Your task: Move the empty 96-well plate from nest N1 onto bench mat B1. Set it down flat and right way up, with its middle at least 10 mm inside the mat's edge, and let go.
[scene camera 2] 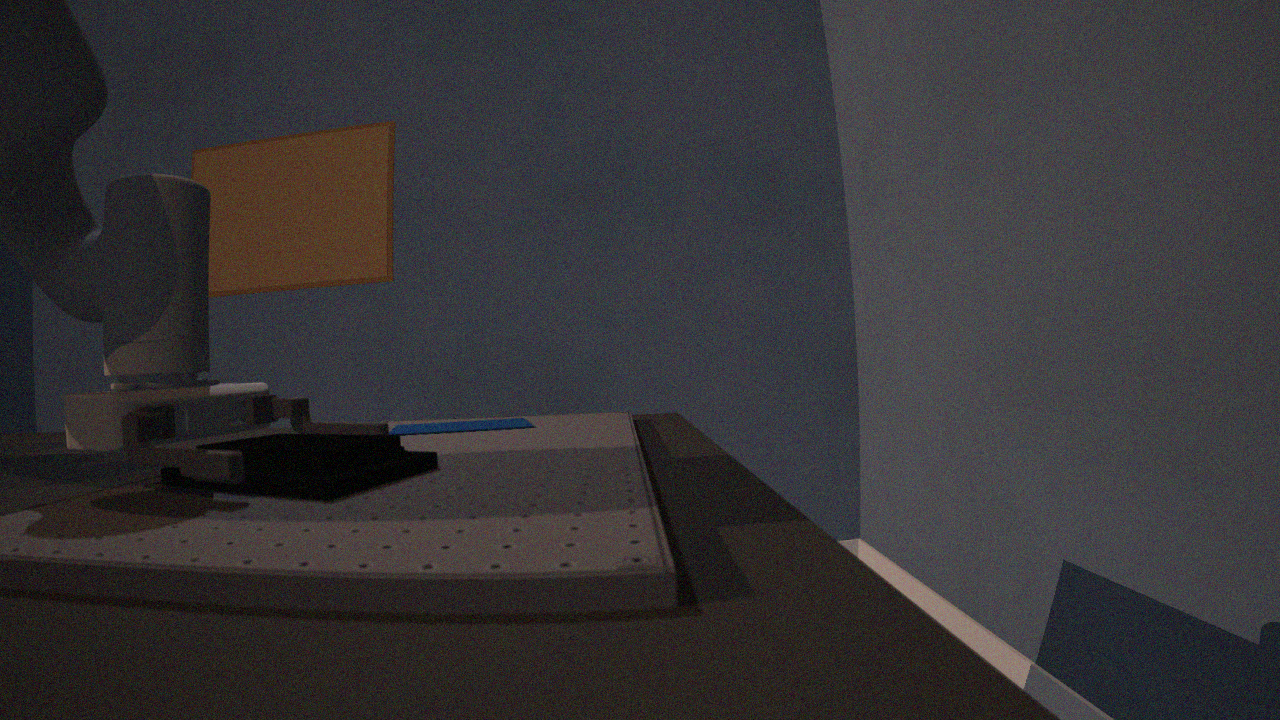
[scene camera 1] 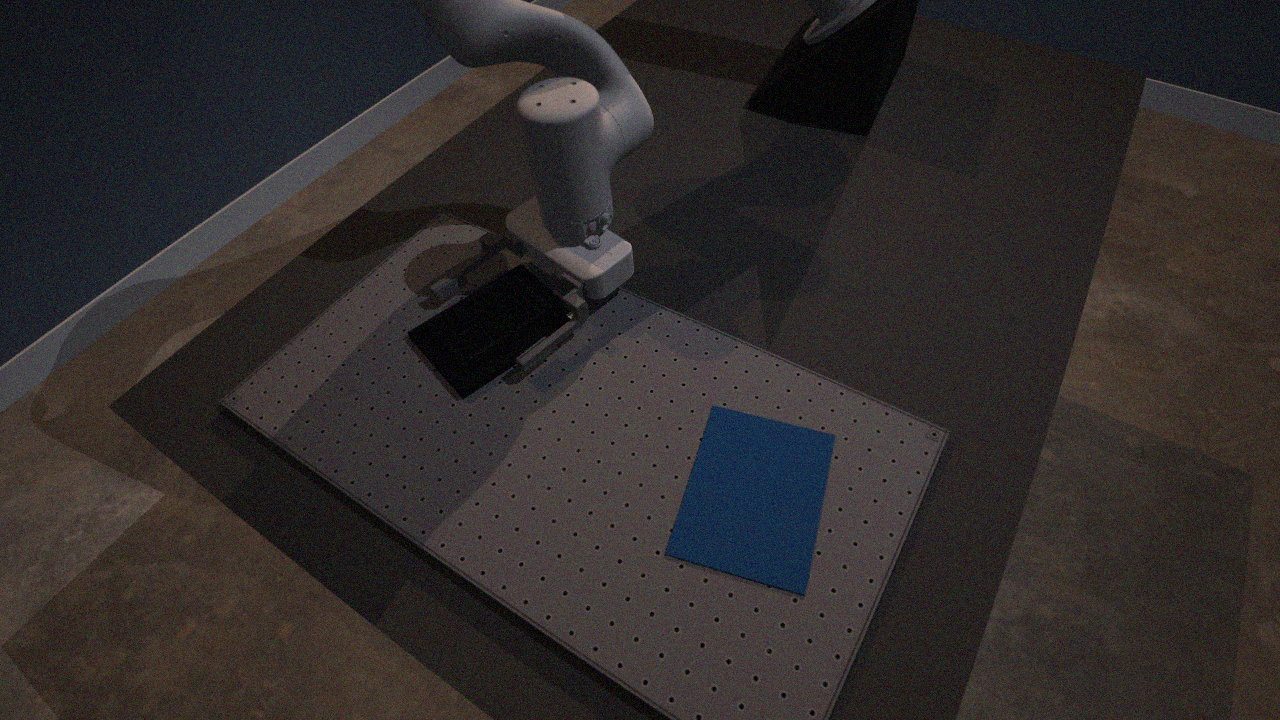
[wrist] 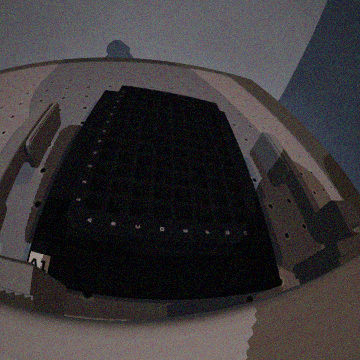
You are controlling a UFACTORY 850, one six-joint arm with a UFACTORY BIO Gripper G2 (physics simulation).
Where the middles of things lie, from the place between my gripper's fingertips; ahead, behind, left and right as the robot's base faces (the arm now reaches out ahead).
Now: hand 2 cm past the black 96-well plate (scene camera 2: pixel 279 452) and 1 cm to the right of it. The rest, counted from my hand: black nest N1 (scene camera 2: pixel 282 484): 2 cm behind, 1 cm to the left, 1 cm below; then blue bench mat B1 (scene camera 1: pixel 752 506): 36 cm to the left, 3 cm ahead, 2 cm below.
